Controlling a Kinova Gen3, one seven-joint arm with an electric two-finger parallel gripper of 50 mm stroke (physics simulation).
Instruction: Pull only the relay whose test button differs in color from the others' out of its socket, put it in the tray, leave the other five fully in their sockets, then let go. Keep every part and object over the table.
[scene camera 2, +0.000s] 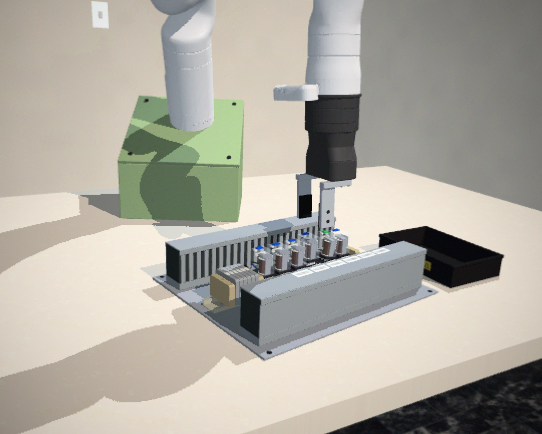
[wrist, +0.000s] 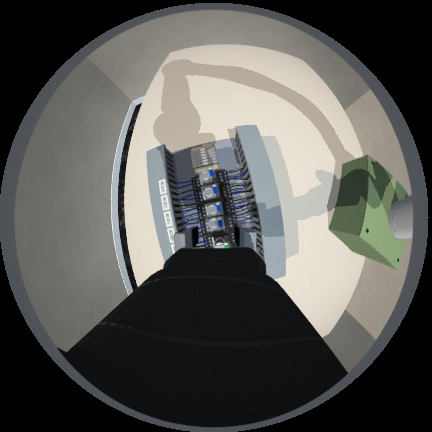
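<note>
The relay with the green test button stands in the socket row, fifth from the terminal-block end; in the wrist view it is partly hidden by the gripper. Relays with blue buttons stand along the same row, among them the first and the last. The fourth relay looks slightly higher and out of line in the scene view; its seating is unclear. My gripper is open and empty, above the row near the green-button relay. The black tray shows no relay in its visible part.
A grey slotted duct runs behind the relays, and a labelled duct runs in front. Terminal blocks stand at the row's end. The green base box stands behind.
</note>
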